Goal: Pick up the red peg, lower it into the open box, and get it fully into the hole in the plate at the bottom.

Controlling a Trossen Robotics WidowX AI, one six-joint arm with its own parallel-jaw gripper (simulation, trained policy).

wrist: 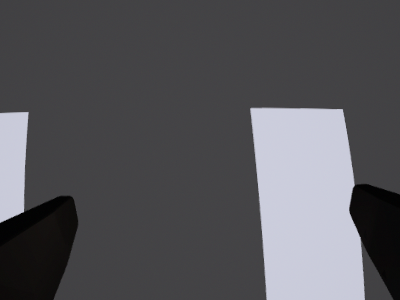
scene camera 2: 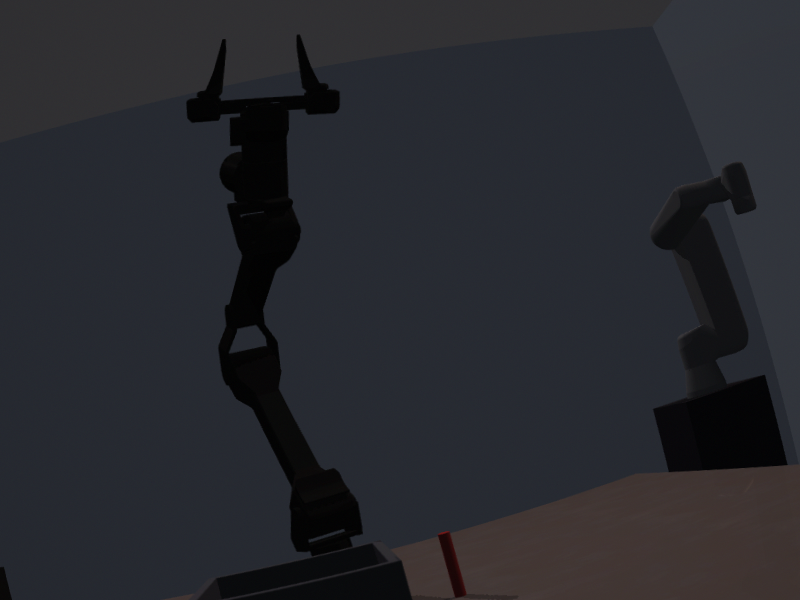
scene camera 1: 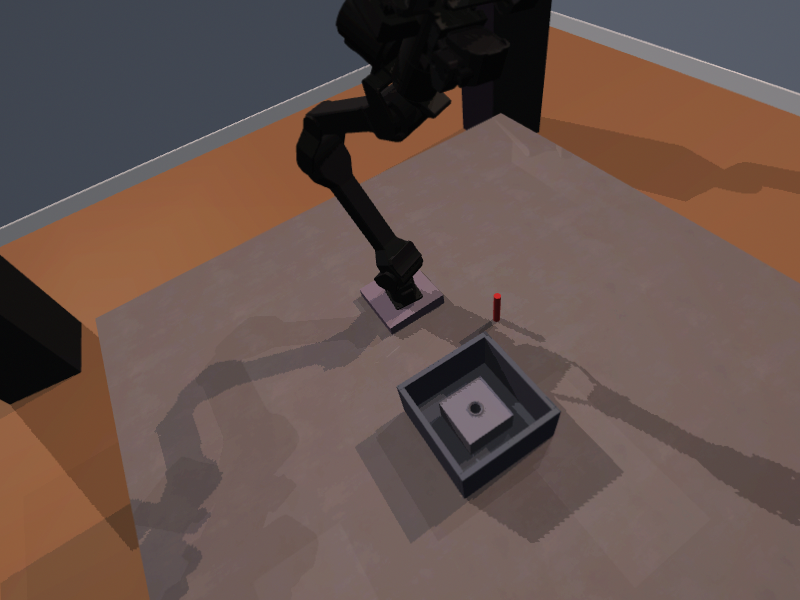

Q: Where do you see a grey plate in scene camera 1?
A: At 477,416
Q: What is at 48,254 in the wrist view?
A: My gripper.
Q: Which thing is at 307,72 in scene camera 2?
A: My gripper.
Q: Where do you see a dark box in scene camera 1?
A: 535,417
